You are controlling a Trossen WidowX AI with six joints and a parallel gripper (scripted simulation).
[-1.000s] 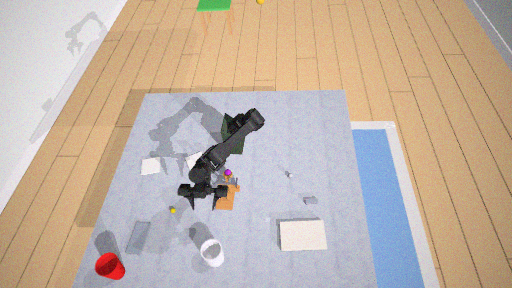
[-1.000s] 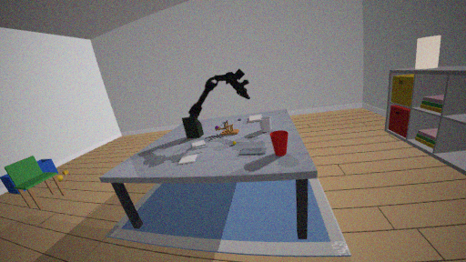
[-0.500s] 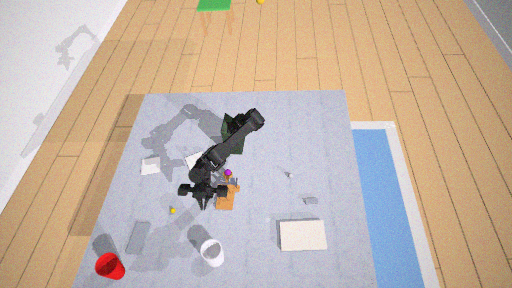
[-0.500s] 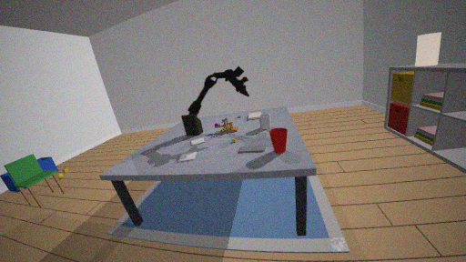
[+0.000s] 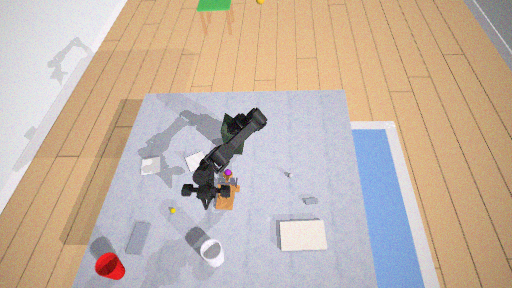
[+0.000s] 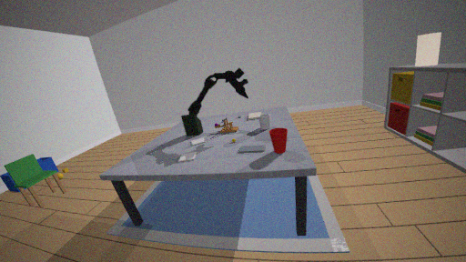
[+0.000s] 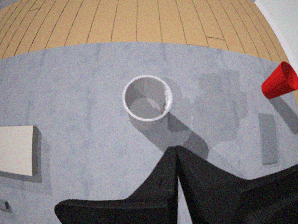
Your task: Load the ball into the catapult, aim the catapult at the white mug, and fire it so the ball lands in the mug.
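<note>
The purple ball is 300 mm behind my gripper tip, 60 mm to the left of it and 190 mm below it. The rest, counted from my gripper tip: wooden catapult 230 mm behind, 70 mm to the left, 200 mm below; small yellow ball 140 mm behind, 220 mm to the right, 240 mm below; white mug 110 mm ahead, 220 mm below.
</note>
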